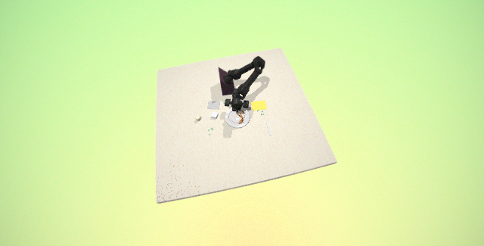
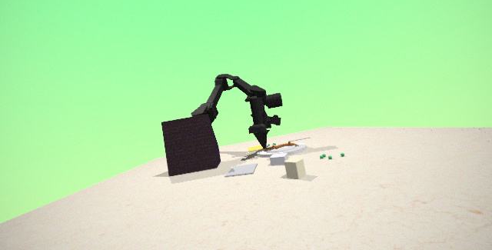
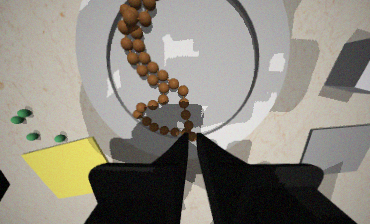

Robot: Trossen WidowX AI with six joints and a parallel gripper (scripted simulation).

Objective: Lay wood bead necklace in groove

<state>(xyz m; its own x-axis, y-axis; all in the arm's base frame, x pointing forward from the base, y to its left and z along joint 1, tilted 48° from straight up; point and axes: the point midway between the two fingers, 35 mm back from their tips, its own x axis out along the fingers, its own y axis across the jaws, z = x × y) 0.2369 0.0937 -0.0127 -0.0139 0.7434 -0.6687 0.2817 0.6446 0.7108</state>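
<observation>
Now: the round white bead board 6 cm ahead of my gripper tip, 1 cm to the right of it and 1 cm below it. From my gripper tip the other things lie so: thin white strip: 21 cm ahead, 22 cm to the left, 2 cm below; then yellow card: 2 cm behind, 18 cm to the left, 2 cm below; then grey flat plate: 9 cm behind, 19 cm to the right, 2 cm below.
</observation>
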